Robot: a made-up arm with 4 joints. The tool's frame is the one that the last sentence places. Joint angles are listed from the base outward.
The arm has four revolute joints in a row. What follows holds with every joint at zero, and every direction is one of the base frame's.
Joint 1 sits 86 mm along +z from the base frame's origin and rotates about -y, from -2.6 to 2.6 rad.
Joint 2 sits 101 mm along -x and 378 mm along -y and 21 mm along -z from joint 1 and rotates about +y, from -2.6 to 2.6 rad.
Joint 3 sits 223 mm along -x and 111 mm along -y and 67 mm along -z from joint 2 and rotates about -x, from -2.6 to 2.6 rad.
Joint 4 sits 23 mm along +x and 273 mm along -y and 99 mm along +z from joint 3 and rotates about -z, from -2.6 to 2.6 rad.
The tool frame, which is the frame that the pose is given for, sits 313 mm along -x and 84 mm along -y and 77 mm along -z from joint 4; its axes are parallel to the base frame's.
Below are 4 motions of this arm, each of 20 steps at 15 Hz.
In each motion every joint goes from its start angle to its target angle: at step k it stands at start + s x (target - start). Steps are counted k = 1, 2, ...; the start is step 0. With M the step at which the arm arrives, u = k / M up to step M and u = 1 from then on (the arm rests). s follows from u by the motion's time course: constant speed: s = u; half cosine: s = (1 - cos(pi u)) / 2; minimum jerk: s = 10 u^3 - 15 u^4 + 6 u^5.
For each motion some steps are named. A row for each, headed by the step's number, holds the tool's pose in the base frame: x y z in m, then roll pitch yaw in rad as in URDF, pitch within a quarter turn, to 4 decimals.
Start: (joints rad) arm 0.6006 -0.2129 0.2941 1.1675
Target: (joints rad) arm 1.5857 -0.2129 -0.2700 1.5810
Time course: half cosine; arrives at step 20
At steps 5, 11, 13, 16, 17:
5: -0.2450 -0.4907 -0.3376 0.9141 -0.3991 -1.5364
11: -0.0389 -0.4677 -0.3516 1.3809 -0.1553 -1.5084
13: 0.0236 -0.4620 -0.3341 1.5297 -0.0978 -1.4507
16: 0.0892 -0.4572 -0.3019 1.7016 -0.0576 -1.3604
17: 0.1028 -0.4564 -0.2929 1.7401 -0.0532 -1.3371

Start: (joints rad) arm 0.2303 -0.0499 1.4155 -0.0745
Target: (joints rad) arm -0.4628 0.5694 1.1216 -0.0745
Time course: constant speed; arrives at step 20
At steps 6, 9, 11, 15, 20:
6: -0.5683 -0.5593 0.4252 -1.3246 0.1858 0.0183
9: -0.4913 -0.5757 0.5170 -1.2755 0.3817 0.0227
11: -0.4317 -0.5865 0.5688 -1.2416 0.5123 0.0266
15: -0.2976 -0.6080 0.6468 -1.1694 0.7731 0.0382
20: -0.1147 -0.6342 0.6927 -1.0594 1.0983 0.0711

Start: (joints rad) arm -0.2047 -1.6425 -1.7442 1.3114
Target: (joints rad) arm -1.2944 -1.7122 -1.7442 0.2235
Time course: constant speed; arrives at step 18
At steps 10, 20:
10: -0.2472 -0.4876 -0.3624 1.6838 -0.1705 0.1140
20: -0.3837 -0.4614 -0.3569 1.7323 -0.1974 0.0390

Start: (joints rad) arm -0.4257 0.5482 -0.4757 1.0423
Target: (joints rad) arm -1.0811 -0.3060 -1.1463 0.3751
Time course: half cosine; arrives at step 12
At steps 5, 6, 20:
5: -0.4859 -0.5847 0.4315 -0.5272 1.0020 -1.4506
6: -0.5176 -0.5966 0.4224 -0.3199 1.0867 -1.2990
20: -0.6303 -0.6064 0.3352 0.8708 1.0965 -0.3367

